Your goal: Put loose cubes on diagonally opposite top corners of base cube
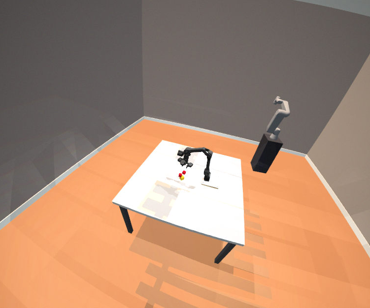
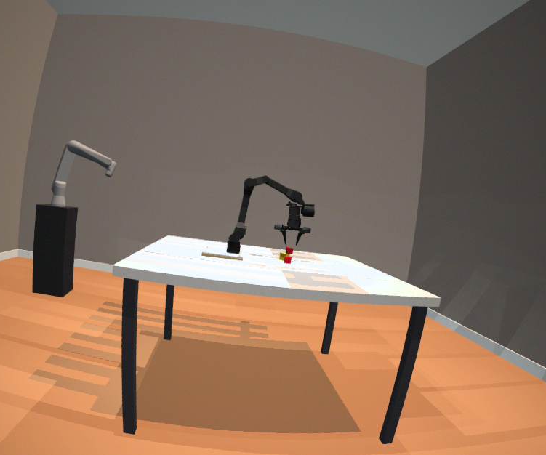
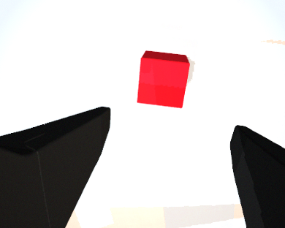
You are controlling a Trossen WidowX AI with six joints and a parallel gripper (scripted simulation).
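Now: gripper tip 1 cm past the red cube and 8 cm above it. From my gripper tip the other things lie so: yellow base cube (10 cm to the left, 8 cm below).
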